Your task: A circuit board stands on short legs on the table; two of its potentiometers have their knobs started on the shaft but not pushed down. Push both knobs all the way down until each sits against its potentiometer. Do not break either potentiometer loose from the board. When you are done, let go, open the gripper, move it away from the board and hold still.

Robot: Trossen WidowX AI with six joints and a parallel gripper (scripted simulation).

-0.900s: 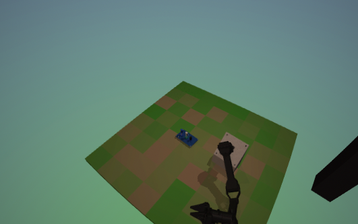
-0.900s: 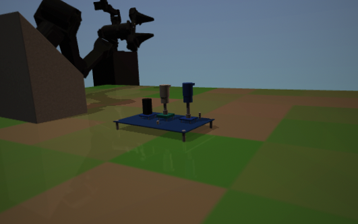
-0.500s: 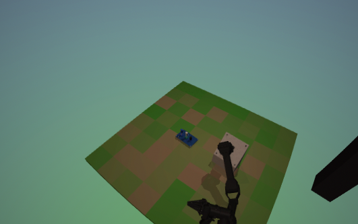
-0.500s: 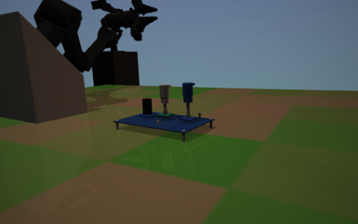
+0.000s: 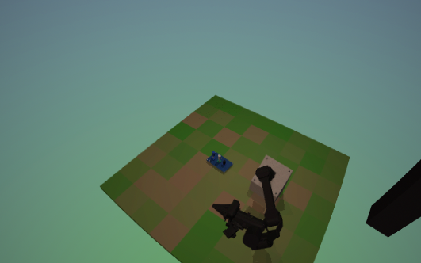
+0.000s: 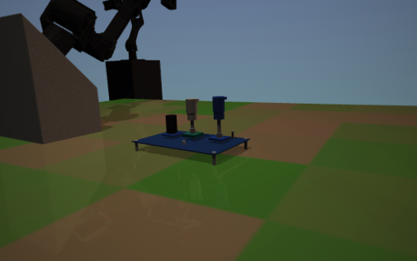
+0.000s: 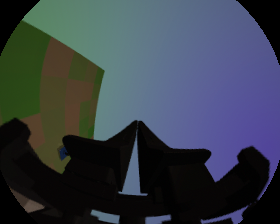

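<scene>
Now: gripper tip 36 cm short of the blue knob, 42 cm to the left of it and 34 cm above it.
</scene>
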